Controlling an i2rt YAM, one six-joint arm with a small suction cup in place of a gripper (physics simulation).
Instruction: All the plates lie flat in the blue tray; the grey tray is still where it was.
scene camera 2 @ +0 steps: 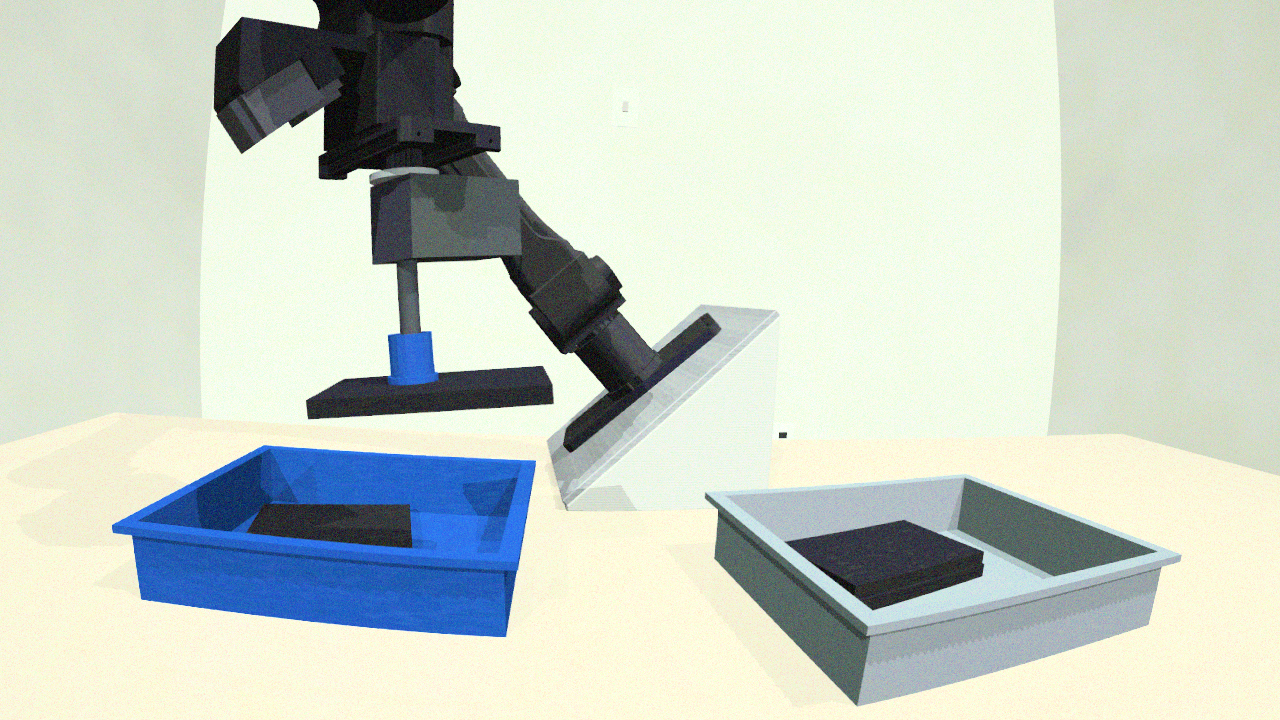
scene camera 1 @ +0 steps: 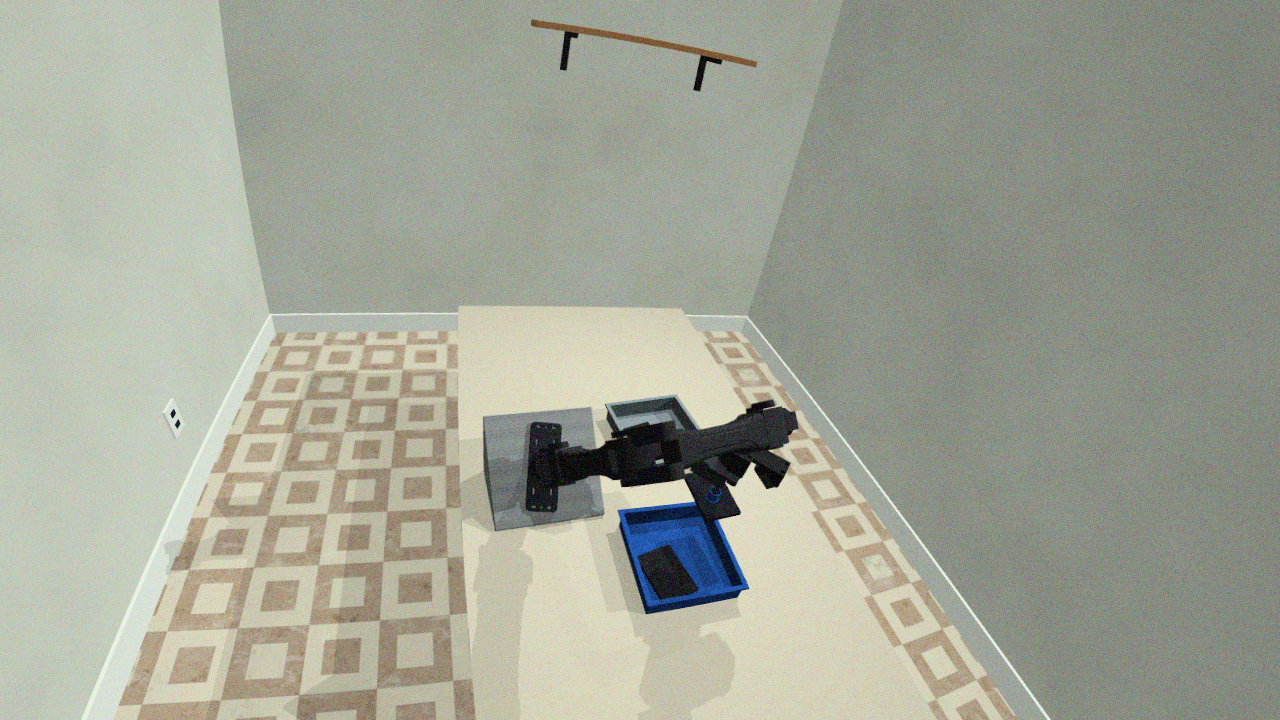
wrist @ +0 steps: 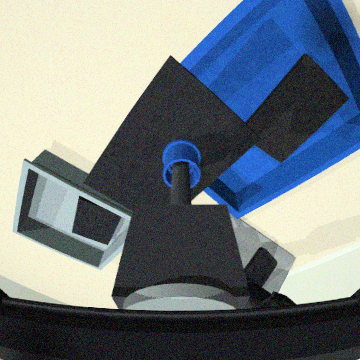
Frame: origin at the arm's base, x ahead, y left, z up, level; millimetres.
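Seen in the pictures: hand, its tool point: (scene camera 2: 416, 399) (scene camera 1: 710, 500) (wrist: 180, 150); arm's base, origin of its link: (scene camera 2: 642, 385) (scene camera 1: 543, 467).
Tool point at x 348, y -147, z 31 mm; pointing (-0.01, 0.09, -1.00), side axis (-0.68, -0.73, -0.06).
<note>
Pixels of each thing's top centre, then the offset from my tool point to it. Level surfaces: height alone.
- black rectangular plate, centre of its top: (scene camera 2: 435, 371) (wrist: 162, 166) (scene camera 1: 712, 491) 5 mm ahead, 12 mm left, 17 mm up
- blue tray, centre of its top: (scene camera 2: 354, 489) (wrist: 266, 123) (scene camera 1: 681, 548) 68 mm back, 66 mm right, 76 mm down
- black plate, centre of its top: (scene camera 2: 331, 521) (wrist: 293, 115) (scene camera 1: 666, 572) 102 mm back, 99 mm right, 114 mm down
- grey tray, centre of its top: (scene camera 2: 934, 525) (wrist: 69, 229) (scene camera 1: 659, 427) 18 mm back, 322 mm left, 76 mm down
- pale table top, height of its surface: 126 mm down
My suction cup (scene camera 1: 713, 494) (scene camera 2: 412, 376) (wrist: 181, 152) holds a black rectangular plate (scene camera 1: 723, 508) (scene camera 2: 492, 389) (wrist: 145, 125) by its top face. The plate hangs nearly level, higher than the tray rims, near the side of the blue tray (scene camera 1: 698, 601) (scene camera 2: 322, 591) (wrist: 300, 175) that faces the grey tray. Another black plate (scene camera 1: 666, 571) (scene camera 2: 340, 523) (wrist: 305, 105) lies flat in the blue tray. The grey tray (scene camera 1: 644, 401) (scene camera 2: 1011, 631) (wrist: 60, 247) holds a low stack of black plates (scene camera 2: 895, 555) (wrist: 97, 220); the arm hides that stack in scene camera 1.
The arm's sloped grey base block (scene camera 1: 572, 429) (scene camera 2: 698, 447) stands on the pale table top (scene camera 1: 537, 358), beside the two trays. The arm reaches out from it over the table. A wooden wall shelf (scene camera 1: 644, 40) is high on the back wall.
</note>
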